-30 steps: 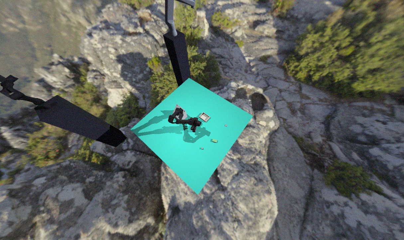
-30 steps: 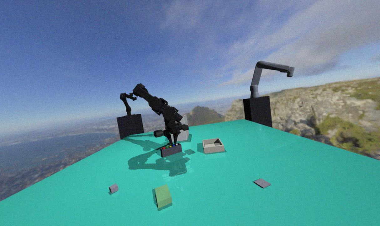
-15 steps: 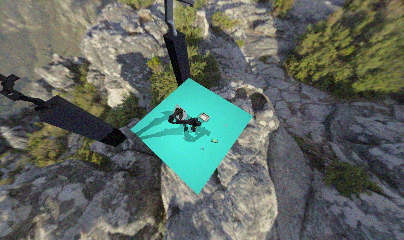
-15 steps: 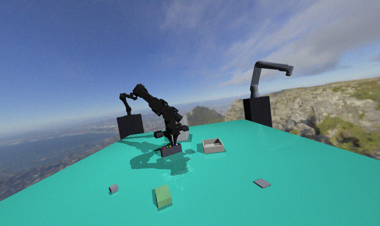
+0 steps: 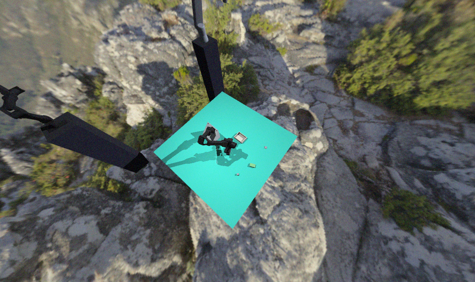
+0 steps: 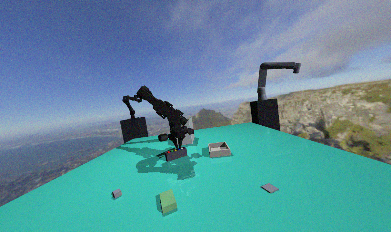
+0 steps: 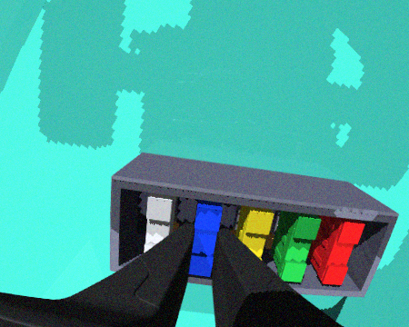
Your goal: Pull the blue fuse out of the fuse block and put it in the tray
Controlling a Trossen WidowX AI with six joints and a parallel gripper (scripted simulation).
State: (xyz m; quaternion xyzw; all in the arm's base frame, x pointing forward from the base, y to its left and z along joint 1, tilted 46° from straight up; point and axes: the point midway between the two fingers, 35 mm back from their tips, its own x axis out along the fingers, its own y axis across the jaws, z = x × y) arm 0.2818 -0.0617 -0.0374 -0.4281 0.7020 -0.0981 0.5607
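Now: the white fuse 20 mm to the left of my gripper tip, 10 mm below it and 10 mm behind it. From my gripper tip the other things lie so: blue fuse 10 mm below; green fuse 30 mm to the right, 20 mm ahead, 10 mm below; yellow fuse 20 mm to the right, 10 mm below, 10 mm ahead.
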